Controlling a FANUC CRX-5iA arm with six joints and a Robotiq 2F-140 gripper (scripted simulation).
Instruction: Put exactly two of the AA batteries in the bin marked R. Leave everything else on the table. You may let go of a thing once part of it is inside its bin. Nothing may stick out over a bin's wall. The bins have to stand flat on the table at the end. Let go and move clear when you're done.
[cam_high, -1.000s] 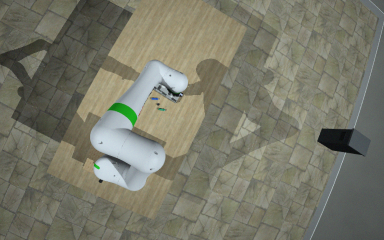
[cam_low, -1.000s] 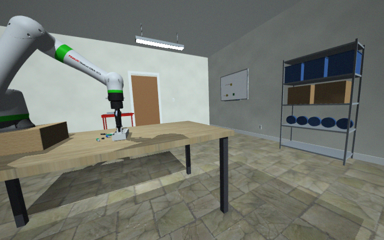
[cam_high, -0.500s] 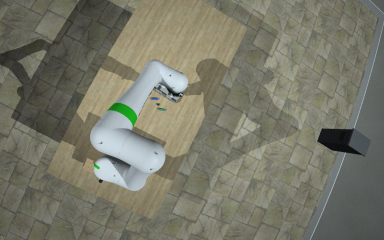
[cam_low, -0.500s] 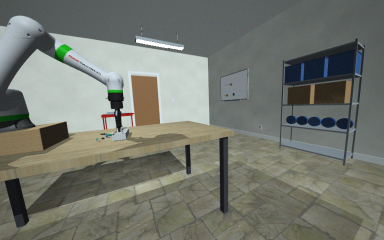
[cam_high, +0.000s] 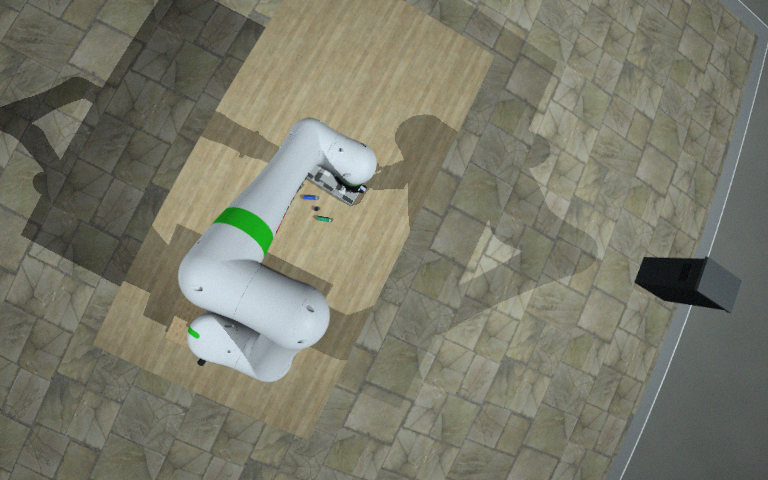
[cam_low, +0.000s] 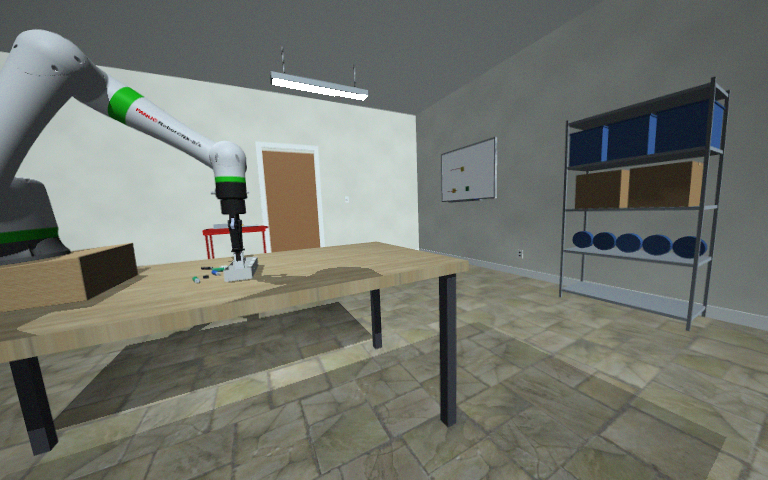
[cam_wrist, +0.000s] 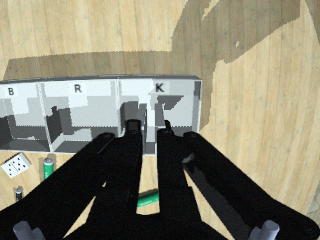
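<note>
The grey bin lies 1 cm behind my hand, 7 cm to the left of it and 4 cm below it. Also, from my hand: blue AA battery 11 cm behind, 8 cm to the left, 5 cm below; then white domino 12 cm behind, 20 cm to the left, 6 cm below; then small black round part 13 cm behind, 4 cm to the left, 6 cm below.
</note>
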